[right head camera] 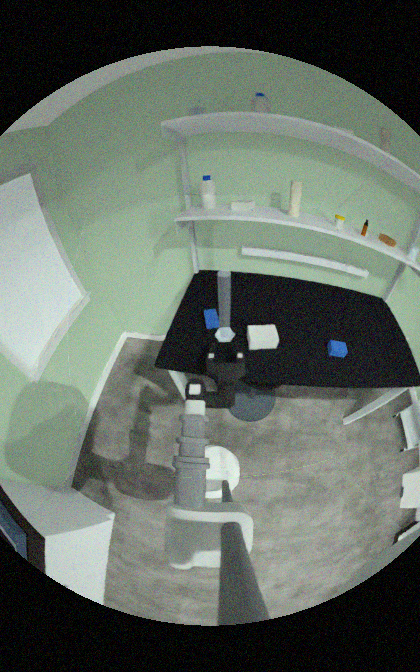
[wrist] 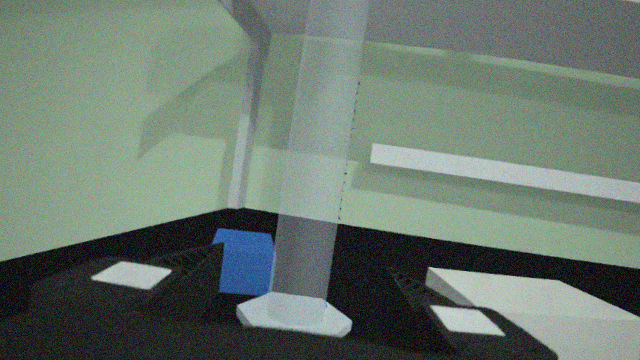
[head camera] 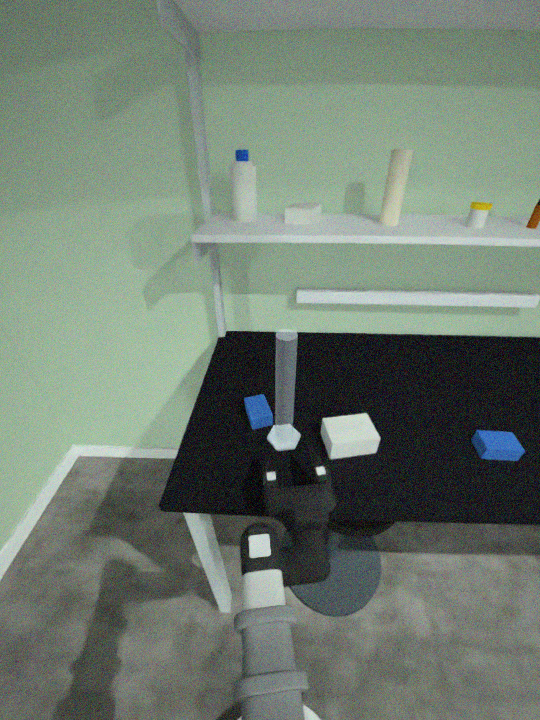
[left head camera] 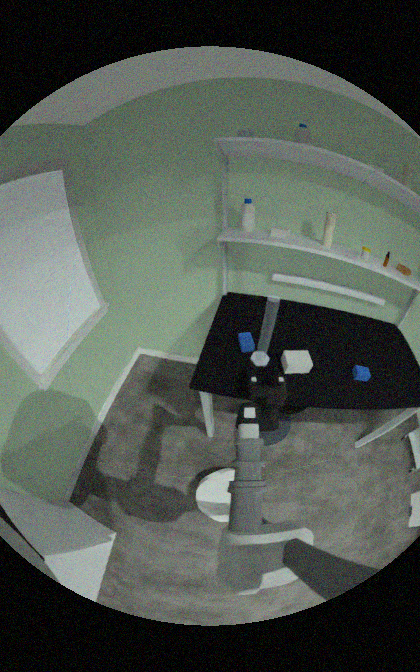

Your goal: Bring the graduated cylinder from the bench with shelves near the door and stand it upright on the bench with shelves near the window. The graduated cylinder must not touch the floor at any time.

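Places are measured from the robot's base along level axes (x ahead, y left, z up), in millimetres.
Pixels of known places: gripper, between the fingertips: (wrist: 301,278) (head camera: 290,451).
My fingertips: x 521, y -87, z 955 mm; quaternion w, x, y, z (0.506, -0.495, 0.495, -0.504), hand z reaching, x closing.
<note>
Behind a point stands the place of what it marks.
The clear graduated cylinder (head camera: 285,378) {x 595, y -83, z 1111 mm} (left head camera: 268,325) (right head camera: 224,302) (wrist: 312,200) {x 595, y -88, z 988 mm} stands upright on its pale hexagonal base on the black-topped bench (head camera: 418,378) {x 811, y -573, z 887 mm} (left head camera: 320,325) (right head camera: 290,300), near the bench's left end. My gripper (head camera: 292,457) {x 521, y -87, z 955 mm} (left head camera: 266,371) (right head camera: 225,346) (wrist: 301,278) {x 521, y -87, z 955 mm} is open, low over the bench's front part. Its fingers are spread wide in front of the cylinder, and the base shows whole beyond the gripper's body in the wrist view. No finger appears to touch the cylinder. Its top is cut off in the wrist view.
A blue block (head camera: 258,411) {x 684, y -25, z 926 mm} (wrist: 245,262) {x 661, y -37, z 916 mm} lies left of the cylinder, and a white box (head camera: 350,436) {x 555, y -242, z 944 mm} (wrist: 530,295) {x 574, y -248, z 944 mm} close on the right. Another blue block (head camera: 498,445) {x 496, y -604, z 926 mm} lies farther right. A shelf (head camera: 348,237) {x 847, y -275, z 1338 mm} with bottles hangs above. A stool (head camera: 348,575) {x 548, y -381, z 2 mm} stands below the bench's front edge.
</note>
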